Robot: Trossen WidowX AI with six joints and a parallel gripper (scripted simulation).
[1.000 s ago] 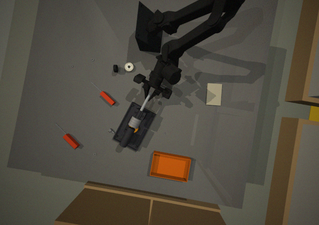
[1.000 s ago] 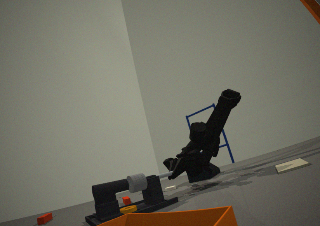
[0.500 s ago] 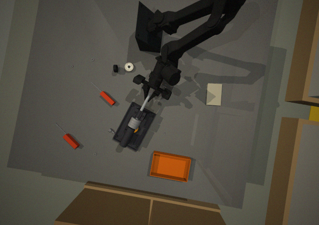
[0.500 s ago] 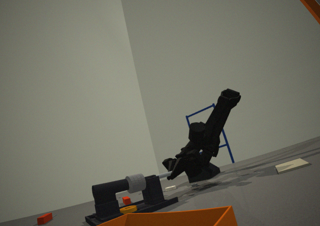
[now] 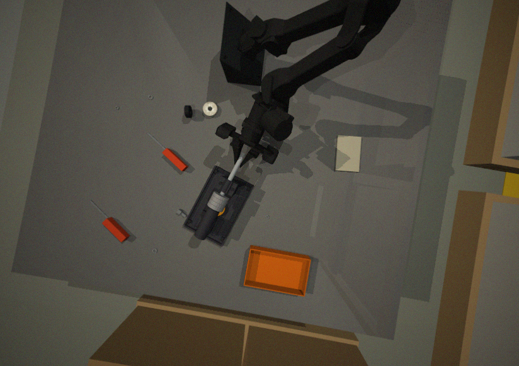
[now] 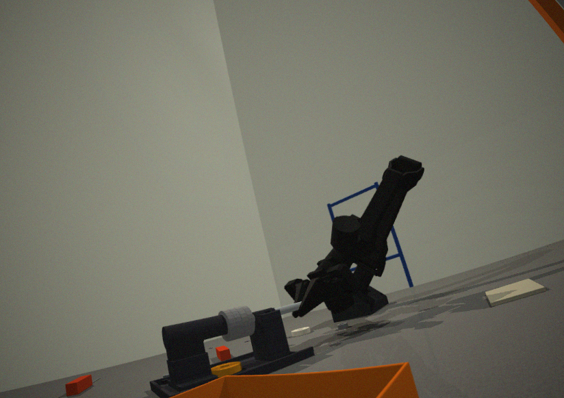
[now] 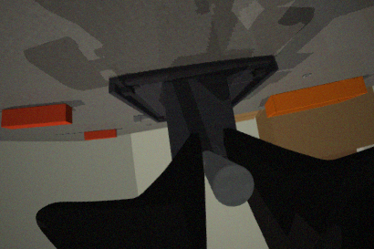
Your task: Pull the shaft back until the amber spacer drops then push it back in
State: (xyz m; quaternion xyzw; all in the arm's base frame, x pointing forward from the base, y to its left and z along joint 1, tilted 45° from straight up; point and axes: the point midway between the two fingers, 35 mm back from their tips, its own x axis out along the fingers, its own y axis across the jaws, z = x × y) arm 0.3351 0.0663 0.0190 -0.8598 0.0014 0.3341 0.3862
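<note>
My gripper tip is 5 cm short of the shaft, 2 cm below it and 1 cm to the left of it. Round my gripper tip: orange tray (31 cm ahead, 20 cm to the left, 5 cm below); then black ring (21 cm to the right, 14 cm behind, 4 cm below); then amber spacer (15 cm ahead, 5 cm below, 4 cm to the right).
</note>
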